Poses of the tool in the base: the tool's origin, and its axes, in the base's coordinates. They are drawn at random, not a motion.
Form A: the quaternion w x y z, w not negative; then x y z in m.
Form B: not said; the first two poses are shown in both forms.
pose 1, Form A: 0.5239 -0.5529 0.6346 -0.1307 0.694 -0.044 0.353
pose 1, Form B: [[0.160 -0.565 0.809 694], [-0.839 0.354 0.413 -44], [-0.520 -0.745 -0.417 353], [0 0 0 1]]
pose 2, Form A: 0.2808 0.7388 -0.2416 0.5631 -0.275 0.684 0.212
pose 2, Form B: [[0.249 -0.673 0.696 -275], [-0.041 -0.726 -0.687 684], [0.968 0.143 -0.208 212], [0 0 0 1]]
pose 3, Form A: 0.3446 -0.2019 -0.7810 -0.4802 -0.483 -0.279 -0.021
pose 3, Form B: [[-0.681 0.646 -0.344 -483], [-0.016 0.457 0.889 -279], [0.732 0.611 -0.301 -21], [0 0 0 1]]
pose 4, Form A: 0.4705 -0.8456 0.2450 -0.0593 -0.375 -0.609 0.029
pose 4, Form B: [[0.873 -0.359 0.331 -375], [-0.470 -0.437 0.767 -609], [-0.130 -0.825 -0.550 29], [0 0 0 1]]
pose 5, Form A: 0.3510 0.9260 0.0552 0.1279 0.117 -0.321 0.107
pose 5, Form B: [[0.961 0.012 0.276 117], [0.192 -0.748 -0.636 -321], [0.198 0.664 -0.721 107], [0 0 0 1]]
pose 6, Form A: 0.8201 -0.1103 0.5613 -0.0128 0.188 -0.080 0.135
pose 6, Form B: [[0.370 -0.103 0.924 188], [-0.145 0.975 0.167 -80], [-0.918 -0.195 0.346 135], [0 0 0 1]]
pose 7, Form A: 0.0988 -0.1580 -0.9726 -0.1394 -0.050 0.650 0.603
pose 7, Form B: [[-0.931 0.335 -0.148 -50], [0.280 0.911 0.302 650], [0.236 0.240 -0.942 603], [0 0 0 1]]
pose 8, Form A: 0.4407 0.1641 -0.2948 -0.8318 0.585 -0.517 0.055
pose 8, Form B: [[-0.558 0.636 -0.533 585], [-0.830 -0.438 0.346 -517], [-0.013 0.635 0.772 55], [0 0 0 1]]
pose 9, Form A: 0.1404 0.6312 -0.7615 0.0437 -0.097 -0.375 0.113
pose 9, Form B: [[-0.164 -0.974 -0.159 -97], [-0.949 0.199 -0.244 -375], [0.269 0.111 -0.957 113], [0 0 0 1]]
